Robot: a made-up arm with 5 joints. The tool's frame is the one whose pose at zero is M. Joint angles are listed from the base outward.
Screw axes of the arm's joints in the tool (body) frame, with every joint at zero. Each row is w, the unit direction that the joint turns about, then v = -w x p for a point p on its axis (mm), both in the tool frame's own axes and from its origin. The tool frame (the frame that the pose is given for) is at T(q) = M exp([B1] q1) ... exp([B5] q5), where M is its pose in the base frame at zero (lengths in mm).
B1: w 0 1 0 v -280 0 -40
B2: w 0 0 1 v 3 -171 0
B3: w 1 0 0 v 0 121 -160
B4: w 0 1 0 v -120 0 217
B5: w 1 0 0 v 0 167 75
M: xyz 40 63 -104 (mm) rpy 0 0 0 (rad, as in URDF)
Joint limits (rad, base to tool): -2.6..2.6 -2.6..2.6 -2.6..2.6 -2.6..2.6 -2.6..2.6
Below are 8 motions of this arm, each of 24 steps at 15 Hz.
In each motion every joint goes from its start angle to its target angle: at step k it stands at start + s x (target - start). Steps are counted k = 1, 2, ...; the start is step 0. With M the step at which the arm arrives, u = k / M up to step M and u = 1 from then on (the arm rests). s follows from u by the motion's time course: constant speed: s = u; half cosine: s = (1 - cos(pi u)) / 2; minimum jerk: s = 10 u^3 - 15 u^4 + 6 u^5.
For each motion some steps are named. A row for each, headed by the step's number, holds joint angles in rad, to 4 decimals.
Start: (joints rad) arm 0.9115 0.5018 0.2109 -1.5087 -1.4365
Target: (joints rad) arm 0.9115 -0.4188 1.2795 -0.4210 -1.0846
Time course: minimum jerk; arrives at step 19
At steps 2, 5, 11, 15, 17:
2: 0.9115 0.4927 0.2215 -1.4979 -1.4330
5: 0.9115 0.3933 0.3369 -1.3805 -1.3950
11: 0.9115 -0.0925 0.9008 -0.8065 -1.2093
15: 0.9115 -0.3577 1.2086 -0.4931 -1.1079
17: 0.9115 -0.4097 1.2689 -0.4318 -1.0881

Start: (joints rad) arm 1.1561 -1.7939 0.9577 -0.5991 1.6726
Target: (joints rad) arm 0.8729 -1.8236 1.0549 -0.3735 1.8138
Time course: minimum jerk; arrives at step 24
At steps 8, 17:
8: 1.0967 -1.8001 0.9781 -0.5518 1.7022
17: 0.9160 -1.8191 1.0401 -0.4078 1.7923

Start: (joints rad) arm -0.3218 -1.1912 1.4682 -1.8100 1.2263
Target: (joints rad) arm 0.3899 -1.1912 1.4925 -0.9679 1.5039
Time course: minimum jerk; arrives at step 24
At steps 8, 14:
8: -0.1724 -1.1912 1.4733 -1.6333 1.2846
14: 0.1432 -1.1912 1.4841 -1.2598 1.4077

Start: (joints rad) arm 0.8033 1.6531 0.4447 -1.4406 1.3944
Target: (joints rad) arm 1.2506 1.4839 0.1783 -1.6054 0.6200
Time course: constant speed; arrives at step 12
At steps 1, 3, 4, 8, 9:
1: 0.8406 1.6390 0.4225 -1.4543 1.3299
3: 0.9151 1.6108 0.3781 -1.4818 1.2008
4: 0.9524 1.5967 0.3559 -1.4955 1.1363
8: 1.1015 1.5403 0.2671 -1.5505 0.8781
9: 1.1388 1.5262 0.2449 -1.5642 0.8136

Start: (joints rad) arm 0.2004 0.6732 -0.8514 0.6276 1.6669
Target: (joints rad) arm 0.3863 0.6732 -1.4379 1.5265 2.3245
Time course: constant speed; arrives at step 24
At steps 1, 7, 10, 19, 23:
1: 0.2081 0.6732 -0.8758 0.6651 1.6943
7: 0.2546 0.6732 -1.0225 0.8898 1.8587
10: 0.2779 0.6732 -1.0958 1.0021 1.9409
19: 0.3476 0.6732 -1.3157 1.3392 2.1875
23: 0.3786 0.6732 -1.4135 1.4890 2.2971

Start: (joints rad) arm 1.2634 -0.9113 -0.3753 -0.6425 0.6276
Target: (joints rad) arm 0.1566 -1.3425 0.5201 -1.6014 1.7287
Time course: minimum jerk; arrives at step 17
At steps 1, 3, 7, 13, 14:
1: 1.2613 -0.9121 -0.3736 -0.6443 0.6296
3: 1.2175 -0.9292 -0.3382 -0.6822 0.6732
7: 0.8893 -1.0570 -0.0727 -0.9666 0.9997
13: 0.2547 -1.3043 0.4408 -1.5164 1.6311
14: 0.2025 -1.3246 0.4830 -1.5617 1.6831

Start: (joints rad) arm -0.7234 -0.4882 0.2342 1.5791 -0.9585
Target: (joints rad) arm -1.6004 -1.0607 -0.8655 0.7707 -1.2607
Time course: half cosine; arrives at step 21
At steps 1, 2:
1: -0.7283 -0.4914 0.2281 1.5746 -0.9602
2: -0.7429 -0.5009 0.2098 1.5611 -0.9652

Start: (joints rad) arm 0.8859 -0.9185 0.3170 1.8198 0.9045
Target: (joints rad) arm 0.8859 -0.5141 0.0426 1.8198 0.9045
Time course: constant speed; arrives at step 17
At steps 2, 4, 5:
2: 0.8859 -0.8709 0.2847 1.8198 0.9045
4: 0.8859 -0.8233 0.2524 1.8198 0.9045
5: 0.8859 -0.7996 0.2363 1.8198 0.9045

